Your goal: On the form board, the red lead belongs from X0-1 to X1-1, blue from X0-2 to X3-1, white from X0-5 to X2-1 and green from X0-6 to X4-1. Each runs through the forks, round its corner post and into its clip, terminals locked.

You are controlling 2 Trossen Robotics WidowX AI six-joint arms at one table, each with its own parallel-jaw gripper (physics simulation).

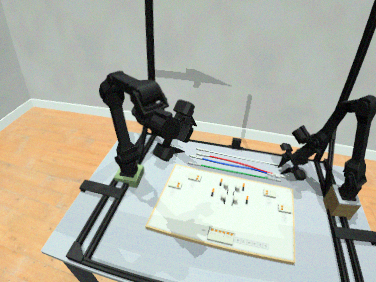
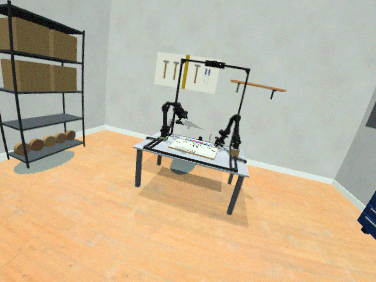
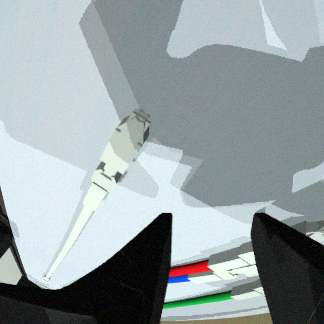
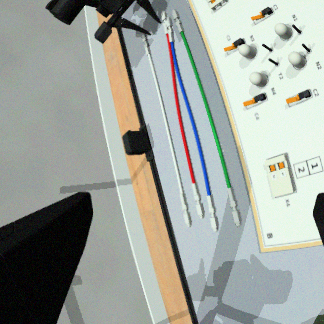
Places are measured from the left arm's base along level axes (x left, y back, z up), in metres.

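Pixels of known places: left gripper, fingertip midpoint: (image 1: 279, 170) (image 2: 214, 146) (image 3: 212, 223) (image 4: 155, 28); right gripper, fingertip midpoint: (image 1: 189, 138) (image 2: 185, 122) (image 4: 209, 205); left arm's base, origin of the base link: (image 1: 346, 194) (image 2: 235, 148); right arm's base, origin of the base link: (image 1: 128, 171) (image 2: 163, 136).
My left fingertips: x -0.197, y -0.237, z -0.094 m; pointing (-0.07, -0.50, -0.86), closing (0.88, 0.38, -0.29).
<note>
Ahead of a thing's pixels: the offset from my left fingertips to its middle. "spot": to the spot under its first point.
The white lead (image 1: 235, 155) (image 3: 75, 237) (image 4: 165, 115), red lead (image 1: 230, 159) (image 3: 190, 269) (image 4: 177, 110), blue lead (image 3: 178, 279) (image 4: 191, 125) and green lead (image 1: 225, 170) (image 3: 200, 300) (image 4: 207, 112) lie side by side behind the form board (image 1: 170, 215) (image 4: 300, 220). Red and blue converge at the left arm's end. My left gripper (image 1: 284, 169) (image 3: 212, 223) (image 4: 155, 28) is partly open and empty, low by those ends; a white terminal @[spot: dx -0.043, dy +0.014, dz +0.000 m] (image 3: 120, 145) lies beyond its fingertips. My right gripper (image 1: 189, 136) (image 4: 209, 205) is wide open and empty, above the leads' other ends.
The board bears a long connector block @[spot: dx +0.390, dy -0.261, dz +0.022 m] (image 1: 220, 235) at its front edge, small blocks at its sides, one being X4 @[dx +0.125, dy -0.386, dz +0.021 m] (image 4: 280, 175), and posts @[dx +0.155, dy -0.254, dz +0.021 m] (image 4: 258, 79), forks and orange clips @[spot: dx +0.196, dy -0.308, dz +0.021 m] (image 4: 298, 98) in the middle. A black rail with a small black box @[spot: dx -0.128, dy -0.214, dz +0.032 m] (image 1: 236, 143) (image 4: 136, 142) runs along the table's back.
</note>
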